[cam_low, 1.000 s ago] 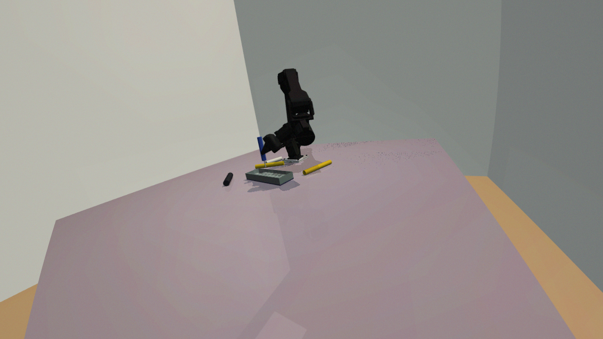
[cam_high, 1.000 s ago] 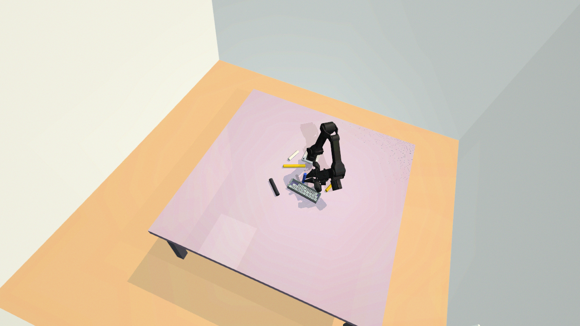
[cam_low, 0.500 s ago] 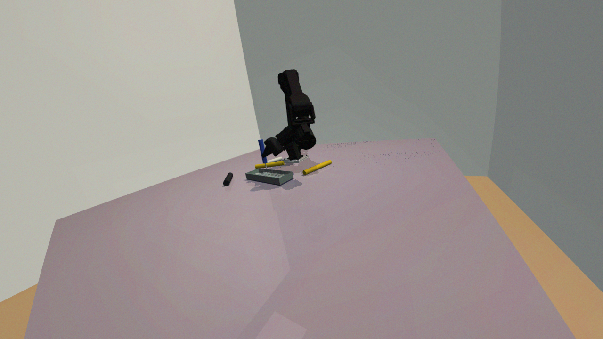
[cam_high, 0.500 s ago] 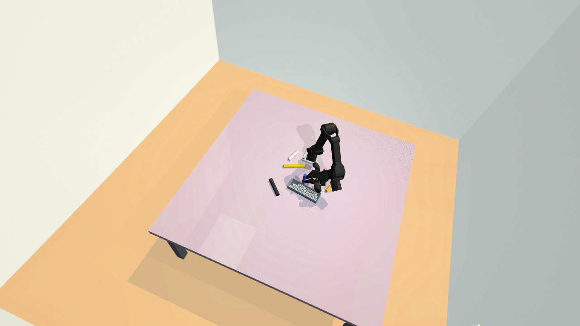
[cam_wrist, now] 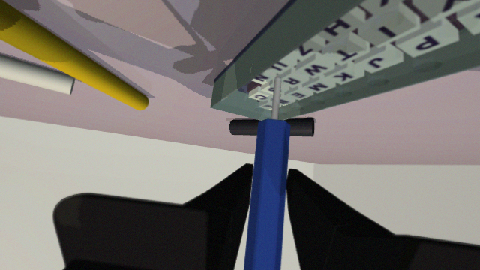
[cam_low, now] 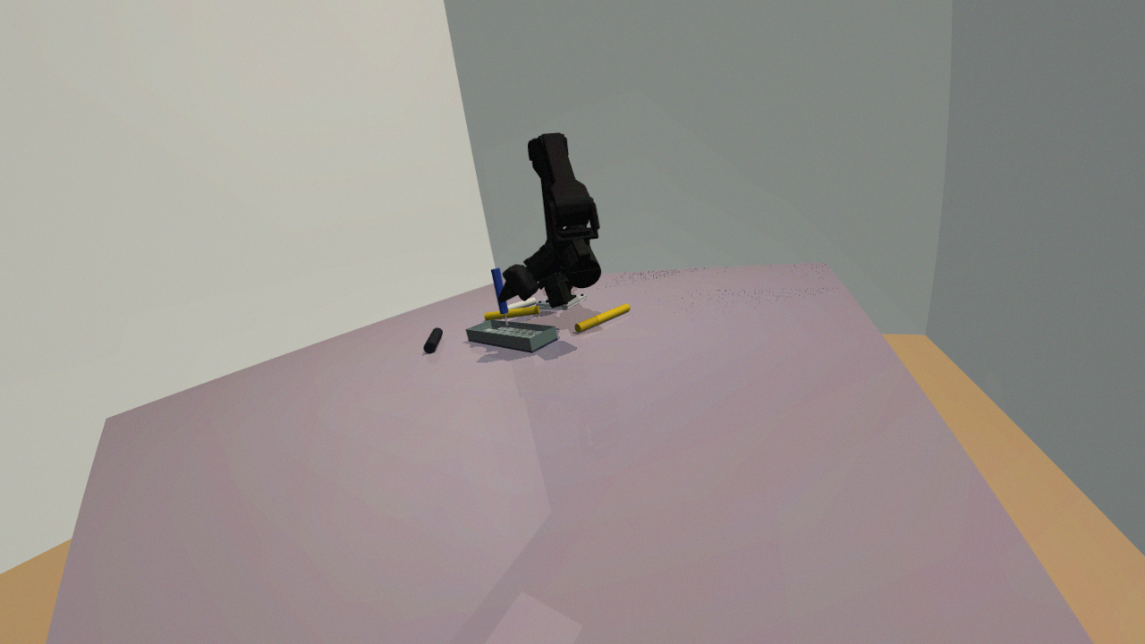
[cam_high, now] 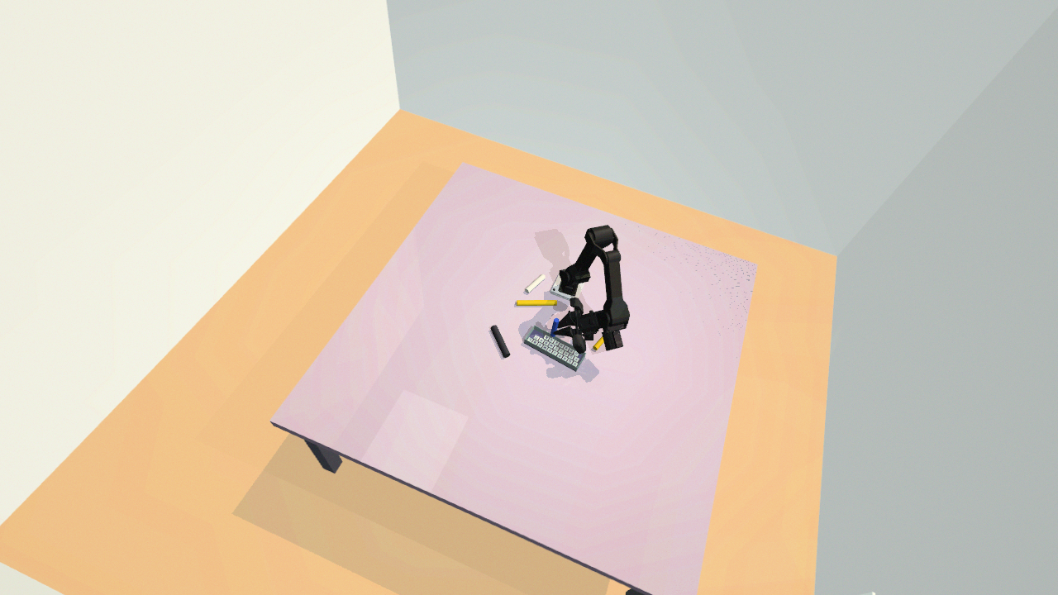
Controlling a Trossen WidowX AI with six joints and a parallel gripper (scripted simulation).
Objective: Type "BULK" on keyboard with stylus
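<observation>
The black cylinder lies 50 mm ahead of my gripper tip, 170 mm to the right of it and 70 mm below it. Also, from my gripper tip: white cylinder 220 mm behind, 110 mm to the right, 70 mm below; then grey stylus tip 50 mm below; then blue stylus 10 mm below.
</observation>
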